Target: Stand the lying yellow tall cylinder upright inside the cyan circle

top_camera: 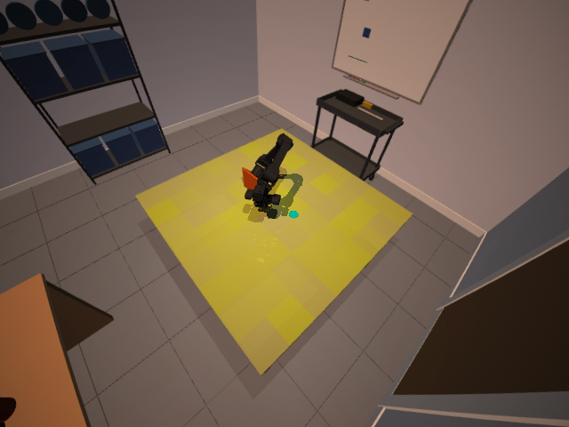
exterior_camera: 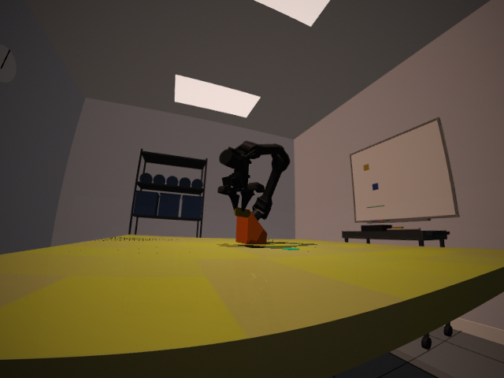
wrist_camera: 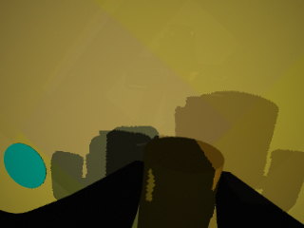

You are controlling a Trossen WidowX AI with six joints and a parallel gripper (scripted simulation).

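Right now my gripper tip is 9 cm short of the cyan circle, 18 cm to the right of it and 13 cm above it. From my gripper tip the other things lie so: yellow tall cylinder: 1 cm behind, 2 cm to the left.
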